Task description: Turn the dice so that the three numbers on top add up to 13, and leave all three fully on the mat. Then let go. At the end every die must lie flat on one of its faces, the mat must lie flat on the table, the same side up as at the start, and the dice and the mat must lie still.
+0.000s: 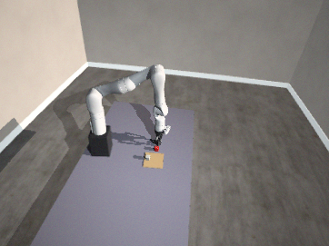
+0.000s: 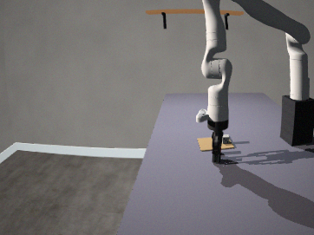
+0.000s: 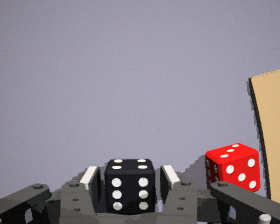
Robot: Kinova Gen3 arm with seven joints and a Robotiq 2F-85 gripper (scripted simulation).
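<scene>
Now: hand right at the black die. Round my hand: tan mat (180 mm to the right, 20 mm below); red die (70 mm to the right); white die (50 mm behind, 180 mm to the right).
</scene>
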